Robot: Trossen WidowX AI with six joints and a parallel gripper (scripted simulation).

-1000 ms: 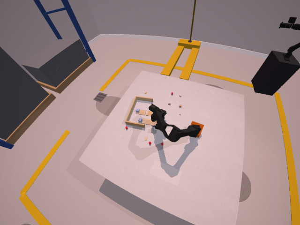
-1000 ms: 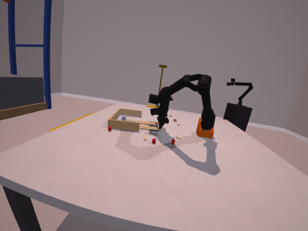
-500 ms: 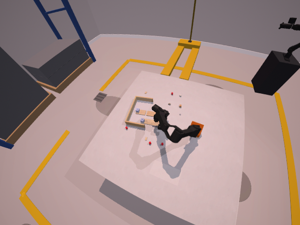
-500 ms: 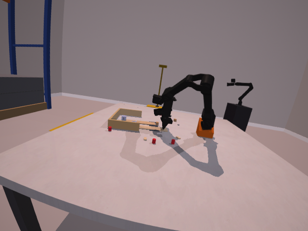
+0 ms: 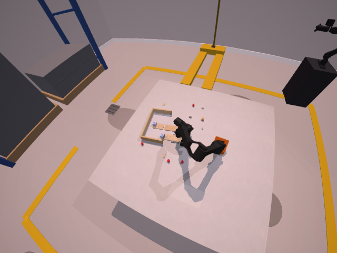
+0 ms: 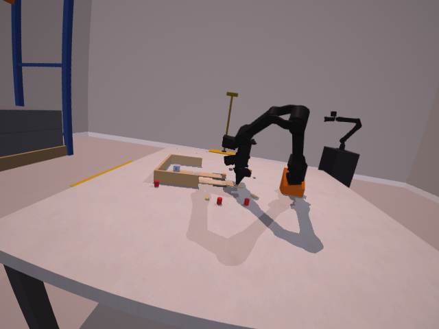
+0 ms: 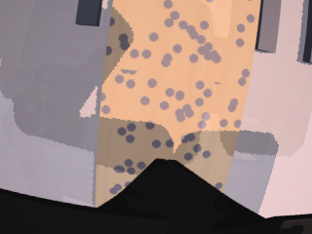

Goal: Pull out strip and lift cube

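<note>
Right now the speckled strip is 90 mm ahead of my gripper tip.
</note>
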